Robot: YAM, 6 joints.
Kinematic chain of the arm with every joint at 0, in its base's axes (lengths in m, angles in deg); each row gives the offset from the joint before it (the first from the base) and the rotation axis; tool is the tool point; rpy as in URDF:
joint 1: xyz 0 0 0.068 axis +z
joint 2: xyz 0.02 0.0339 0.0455 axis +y
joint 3: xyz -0.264 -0.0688 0 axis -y
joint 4: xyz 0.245 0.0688 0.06 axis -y
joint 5: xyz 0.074 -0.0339 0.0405 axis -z
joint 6: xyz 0.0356 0 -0.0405 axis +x
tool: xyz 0 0 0 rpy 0 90 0
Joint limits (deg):
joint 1: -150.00..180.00
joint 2: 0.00..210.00
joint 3: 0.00..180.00
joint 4: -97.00..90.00
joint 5: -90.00..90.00
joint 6: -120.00..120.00
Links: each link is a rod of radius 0.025 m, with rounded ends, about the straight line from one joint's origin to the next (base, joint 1, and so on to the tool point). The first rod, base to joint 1, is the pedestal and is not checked.
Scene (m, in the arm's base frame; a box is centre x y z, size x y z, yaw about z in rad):
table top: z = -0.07
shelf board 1: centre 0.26 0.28 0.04 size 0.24 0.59 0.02 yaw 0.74
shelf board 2: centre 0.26 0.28 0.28 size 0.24 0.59 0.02 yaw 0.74
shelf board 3: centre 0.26 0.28 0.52 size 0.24 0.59 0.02 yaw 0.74
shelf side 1: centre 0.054 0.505 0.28 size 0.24 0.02 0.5 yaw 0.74
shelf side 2: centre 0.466 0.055 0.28 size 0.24 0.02 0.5 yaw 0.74
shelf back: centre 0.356 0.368 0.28 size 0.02 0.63 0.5 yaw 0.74
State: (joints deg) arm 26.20 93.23 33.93 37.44 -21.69 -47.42
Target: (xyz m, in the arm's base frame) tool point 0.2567 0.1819 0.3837
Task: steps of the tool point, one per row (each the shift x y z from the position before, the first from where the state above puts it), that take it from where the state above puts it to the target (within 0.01 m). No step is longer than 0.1 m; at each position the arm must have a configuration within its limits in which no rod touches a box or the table.
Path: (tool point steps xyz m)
1: -0.0338 -0.0401 0.0117
2: -0.0372 -0.0331 -0.0002
3: -0.0370 -0.0255 -0.0115
4: 0.0132 0.0145 0.0729
5: -0.0098 0.0087 0.0777
6: -0.0322 -0.0015 0.0759
7: 0.0399 0.0295 0.0108
8: 0.0410 0.0369 0.0004
9: 0.0394 0.0434 -0.0112

